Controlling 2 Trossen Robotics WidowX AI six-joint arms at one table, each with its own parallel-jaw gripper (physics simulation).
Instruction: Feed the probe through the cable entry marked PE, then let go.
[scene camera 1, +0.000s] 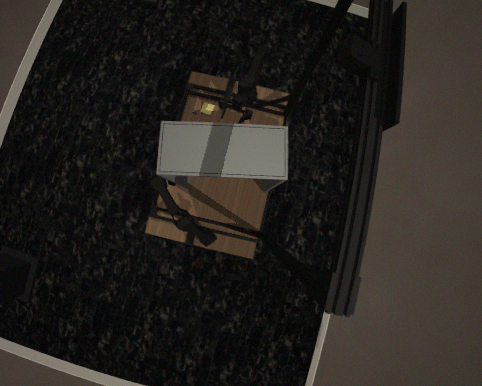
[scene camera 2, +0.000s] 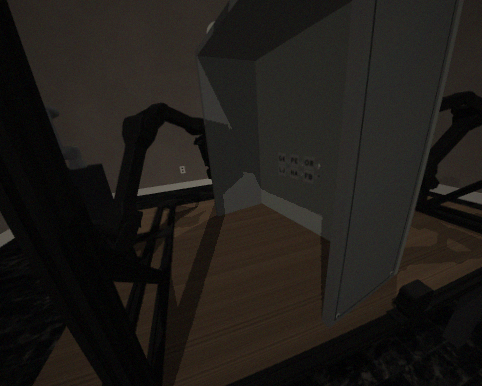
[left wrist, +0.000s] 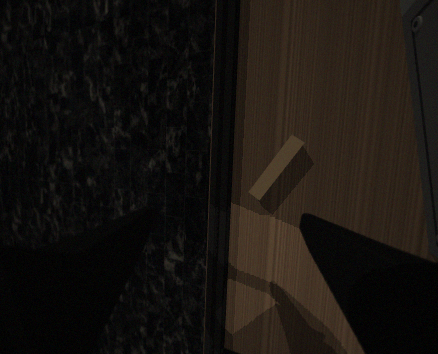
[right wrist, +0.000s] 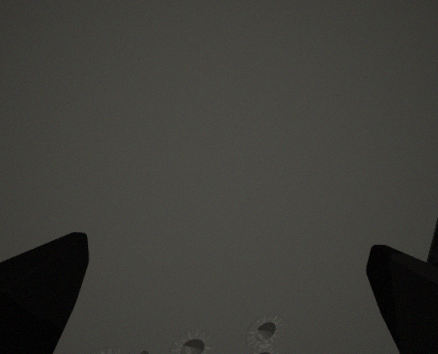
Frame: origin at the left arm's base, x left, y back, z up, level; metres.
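Seen in the pictures: left gripper, fingertip midpoint: (left wrist: 227, 217); right gripper, fingertip midpoint: (scene camera 1: 229, 122) (right wrist: 231, 254); left arm's base at its link origin: (scene camera 1: 210, 237); right arm's base at its link origin: (scene camera 1: 249, 100).
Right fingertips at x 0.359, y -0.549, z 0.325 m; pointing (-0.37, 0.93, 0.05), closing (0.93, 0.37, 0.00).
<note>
Offsets run from my right fingertips to a thing's middle. "pt": to the spot under its first point. Level surfaces: height alone.
A grey cabinet @[dx -0.140, dy +0.167, dz -0.063 m] (scene camera 1: 255, 151) (scene camera 2: 385, 153) stands on the wooden table @[dz -0.344 m] (scene camera 1: 228, 199) (scene camera 2: 258, 276) (left wrist: 323, 88). Its inner back wall carries small labelled cable entries, among them the one marked PE (scene camera 2: 294, 161). My right gripper (scene camera 1: 245, 115) (right wrist: 231, 254) is open and empty, close to the grey panel (right wrist: 217, 123), with round entries @[pt dx -0.007, dy +0.146, dz -0.141 m] (right wrist: 265, 330) low in its view. My left gripper (scene camera 1: 157, 183) (scene camera 2: 203, 153) (left wrist: 227, 217) is open and empty beside the cabinet's side wall, above a small tan block @[dx +0.133, dy +0.441, dz -0.332 m] (left wrist: 281, 173) near the table edge. A small grey piece @[dx +0.353, dy +0.013, dz -0.336 m] (scene camera 1: 194, 112) lies next to a yellow piece @[dx +0.300, dy -0.069, dz -0.338 m] (scene camera 1: 207, 108).
Dark speckled carpet (scene camera 1: 105, 268) (left wrist: 112, 123) surrounds the table. Black rails @[pt dx -0.350, dy +0.444, dz -0.318 m] (scene camera 1: 220, 226) (scene camera 2: 159, 249) cross the table at each arm's base. A tall black column (scene camera 1: 373, 153) stands at the right. A wall outlet (scene camera 2: 182, 169) shows behind the left arm.
</note>
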